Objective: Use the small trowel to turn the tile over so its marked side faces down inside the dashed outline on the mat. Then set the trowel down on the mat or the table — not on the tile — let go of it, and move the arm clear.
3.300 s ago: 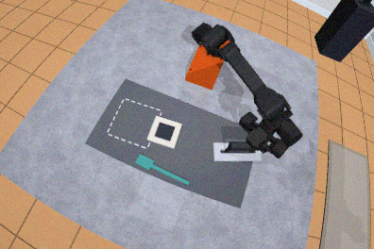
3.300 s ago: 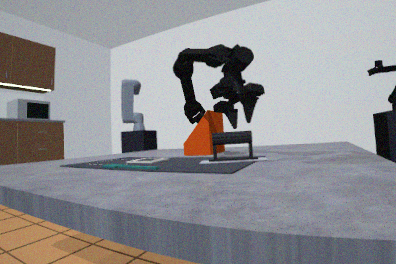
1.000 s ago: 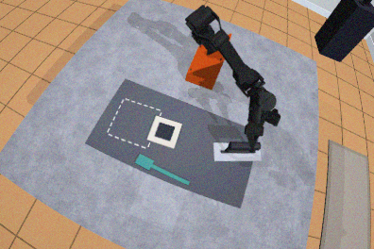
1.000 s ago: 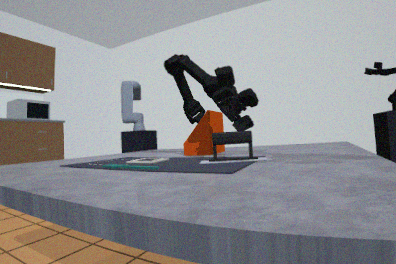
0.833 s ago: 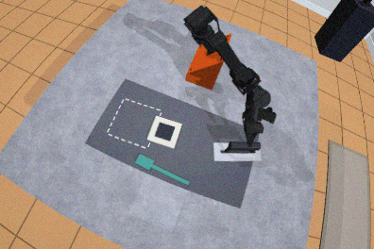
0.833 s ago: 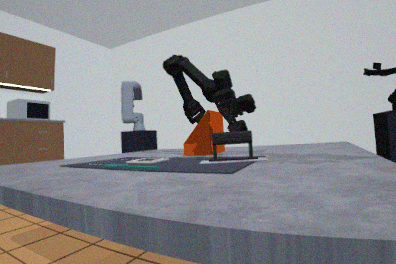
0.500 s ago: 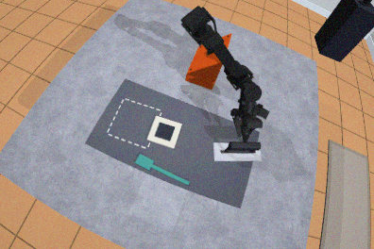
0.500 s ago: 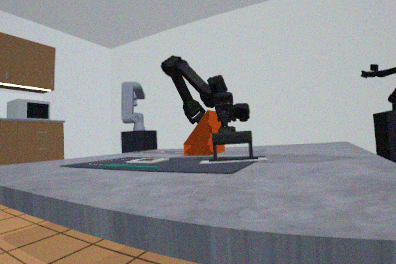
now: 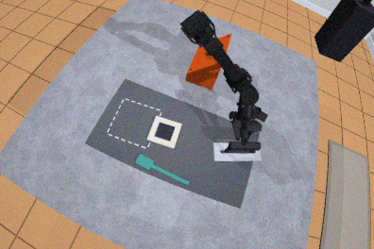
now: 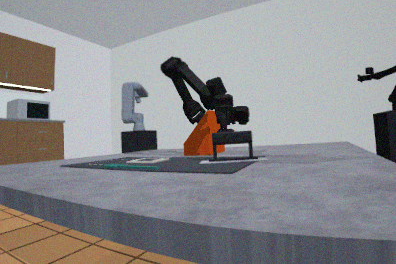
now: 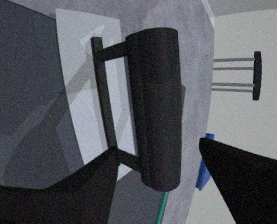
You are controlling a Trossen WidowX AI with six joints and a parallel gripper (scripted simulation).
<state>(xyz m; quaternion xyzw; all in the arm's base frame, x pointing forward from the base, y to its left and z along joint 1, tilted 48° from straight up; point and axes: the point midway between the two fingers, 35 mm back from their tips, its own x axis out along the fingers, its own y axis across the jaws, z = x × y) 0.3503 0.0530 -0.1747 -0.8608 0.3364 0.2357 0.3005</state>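
Right now my gripper tip is 280 mm to the left of the tile and 70 mm above it. From my gripper tip the other things lie so: teal trowel 150 mm ahead, 270 mm to the right, 70 mm below.
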